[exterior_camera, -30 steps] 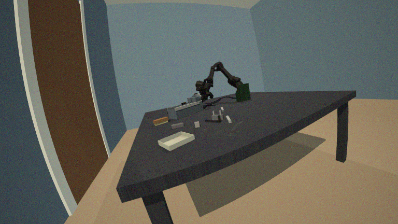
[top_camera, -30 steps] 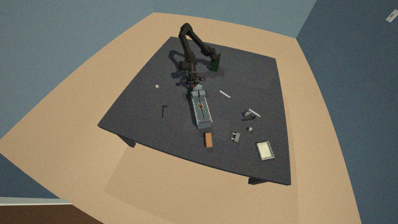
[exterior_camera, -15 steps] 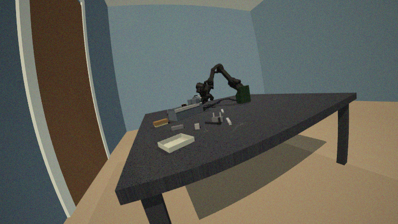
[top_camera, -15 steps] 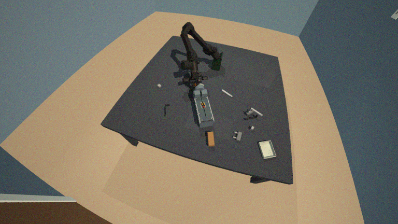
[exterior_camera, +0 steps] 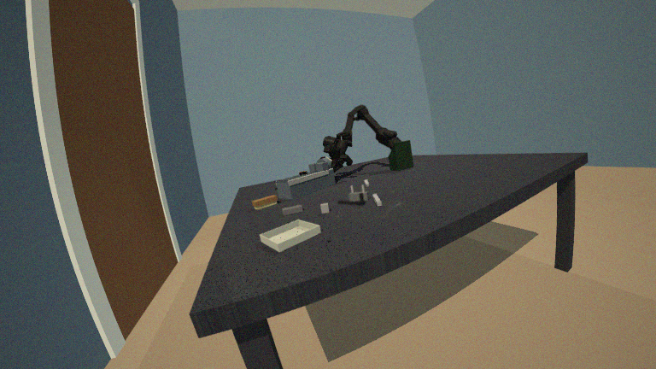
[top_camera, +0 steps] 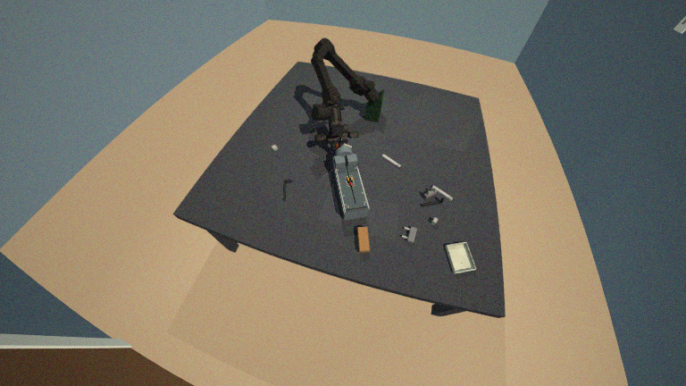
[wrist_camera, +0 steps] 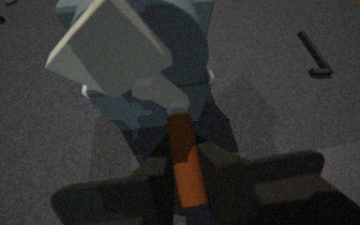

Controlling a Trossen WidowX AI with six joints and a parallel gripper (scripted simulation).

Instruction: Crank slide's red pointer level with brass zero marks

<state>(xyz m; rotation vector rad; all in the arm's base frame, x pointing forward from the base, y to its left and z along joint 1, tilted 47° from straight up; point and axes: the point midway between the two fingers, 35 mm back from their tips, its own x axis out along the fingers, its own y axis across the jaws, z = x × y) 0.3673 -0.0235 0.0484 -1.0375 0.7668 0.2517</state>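
Right now my gripper tip is 30 mm below the orange crank handle, 20 mm past it and 10 mm to the left of it. Also, from my gripper tip: crank: 40 mm above, 10 mm to the left, 10 mm behind; then red pointer: 150 mm ahead, 120 mm to the left, 40 mm above; then orange block: 310 mm ahead, 230 mm to the left, 30 mm below.
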